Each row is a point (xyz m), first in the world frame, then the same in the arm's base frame.
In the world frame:
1: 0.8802 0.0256 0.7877
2: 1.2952 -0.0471 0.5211
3: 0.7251 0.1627 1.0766
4: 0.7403 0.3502 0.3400
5: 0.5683 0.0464 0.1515
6: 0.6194 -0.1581 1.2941
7: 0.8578 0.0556 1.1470
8: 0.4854 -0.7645 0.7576
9: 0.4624 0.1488 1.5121
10: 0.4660 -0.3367 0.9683
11: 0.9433 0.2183 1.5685
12: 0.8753 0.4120 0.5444
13: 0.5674 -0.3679 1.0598
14: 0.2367 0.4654 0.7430
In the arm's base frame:
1: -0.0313 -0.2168 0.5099
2: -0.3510 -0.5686 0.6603
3: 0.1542 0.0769 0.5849
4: 0.3307 -0.6576 0.4989
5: 0.2433 -0.7423 0.1213
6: -0.0196 0.3633 0.3632
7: -0.0194 0.1259 0.6235
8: -0.3271 -0.0137 -0.2978
9: 0.2946 0.5628 0.5299
10: -0.0199 0.1229 0.0410
11: 0.0094 0.4777 0.9181
12: 0.2679 -0.5090 0.6934
13: -0.1187 0.1881 0.1160
14: 0.7325 -0.1594 0.3586

